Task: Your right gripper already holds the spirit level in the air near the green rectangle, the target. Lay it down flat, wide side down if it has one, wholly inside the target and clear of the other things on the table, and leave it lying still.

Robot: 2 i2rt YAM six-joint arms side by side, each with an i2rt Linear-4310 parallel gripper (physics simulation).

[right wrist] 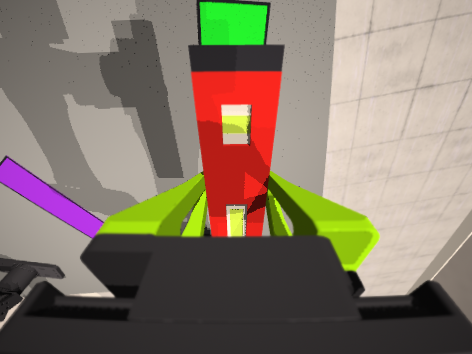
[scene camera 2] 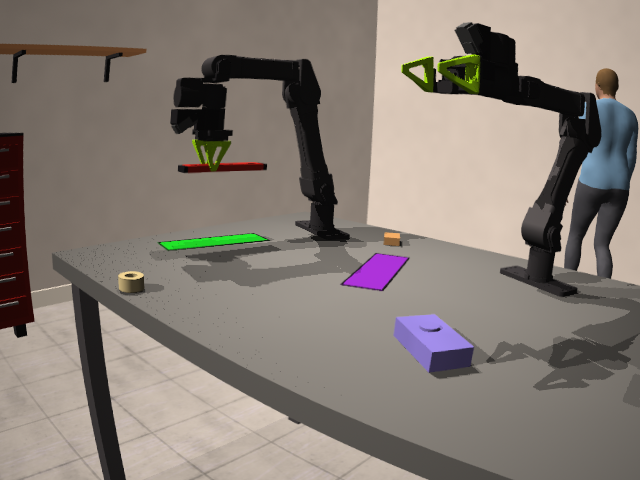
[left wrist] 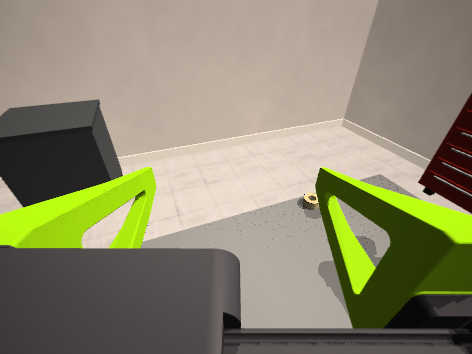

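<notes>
The red spirit level [scene camera 2: 240, 166] [right wrist: 236, 165] with black ends is held level in the air, well above the table. My right gripper [scene camera 2: 212, 167] [right wrist: 236, 177] is shut on it near its middle. The green rectangle [scene camera 2: 214, 241] [right wrist: 233, 22] lies on the table below the level in the scene view. In the right wrist view a part of it shows beyond the level's far end, roughly in line with it; the rest is hidden behind the level. My left gripper [scene camera 2: 435, 73] [left wrist: 235, 176] is open and empty, high above the table at the right of the scene view.
A tan ring [scene camera 2: 131, 282] [left wrist: 311, 201] stands near the table's left edge. A purple rectangle [scene camera 2: 376, 272] [right wrist: 50, 197] lies on the table [scene camera 2: 248, 330] right of the green one. An orange block [scene camera 2: 391, 239] is behind it, and a violet box [scene camera 2: 434, 338] stands nearer the front.
</notes>
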